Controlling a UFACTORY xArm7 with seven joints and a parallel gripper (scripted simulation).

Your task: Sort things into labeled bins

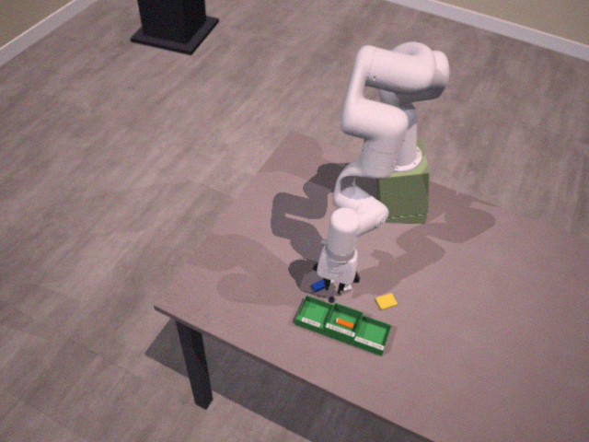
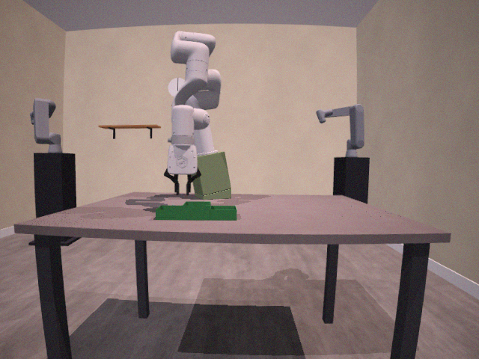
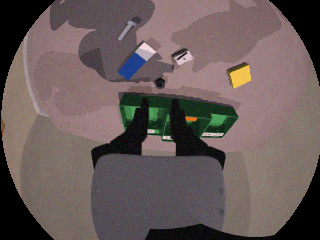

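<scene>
The black round piece is 8 cm below my hand. The rest, counted from my hand: blue-and-white block (8 cm below, 5 cm behind, 4 cm to the right); then grey thing (8 cm below, 5 cm behind, 3 cm to the left); then orange thing (7 cm below, 7 cm ahead, 6 cm to the left).
</scene>
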